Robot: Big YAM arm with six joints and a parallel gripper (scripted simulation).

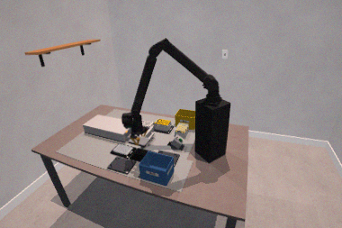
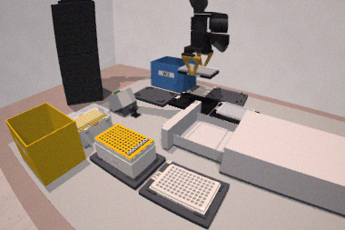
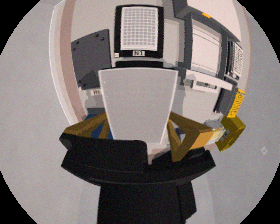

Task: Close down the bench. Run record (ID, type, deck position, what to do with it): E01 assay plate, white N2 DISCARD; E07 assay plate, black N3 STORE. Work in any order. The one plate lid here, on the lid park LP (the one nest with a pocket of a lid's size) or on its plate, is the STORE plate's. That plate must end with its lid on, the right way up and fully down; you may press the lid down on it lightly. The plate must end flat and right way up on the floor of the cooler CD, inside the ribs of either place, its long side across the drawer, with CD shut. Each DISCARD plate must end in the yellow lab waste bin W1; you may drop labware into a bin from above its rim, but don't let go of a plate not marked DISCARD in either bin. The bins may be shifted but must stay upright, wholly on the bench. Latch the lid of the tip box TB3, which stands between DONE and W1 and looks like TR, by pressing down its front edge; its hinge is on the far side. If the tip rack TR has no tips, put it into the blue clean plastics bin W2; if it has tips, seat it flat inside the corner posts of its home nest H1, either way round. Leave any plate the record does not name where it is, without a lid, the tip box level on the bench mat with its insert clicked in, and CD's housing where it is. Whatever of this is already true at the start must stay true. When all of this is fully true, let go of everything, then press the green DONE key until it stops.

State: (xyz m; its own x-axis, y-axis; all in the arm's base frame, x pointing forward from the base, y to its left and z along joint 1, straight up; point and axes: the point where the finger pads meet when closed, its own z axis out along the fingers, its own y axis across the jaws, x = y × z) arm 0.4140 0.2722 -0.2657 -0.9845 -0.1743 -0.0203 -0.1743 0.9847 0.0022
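Right now the cooler drawer is 200 mm ahead of my hand, 160 mm to the right of it and 110 mm below it. Round my hand: black slab: 130 mm below, 10 mm behind; plate lid: 10 mm above; black plate: right at my hand.
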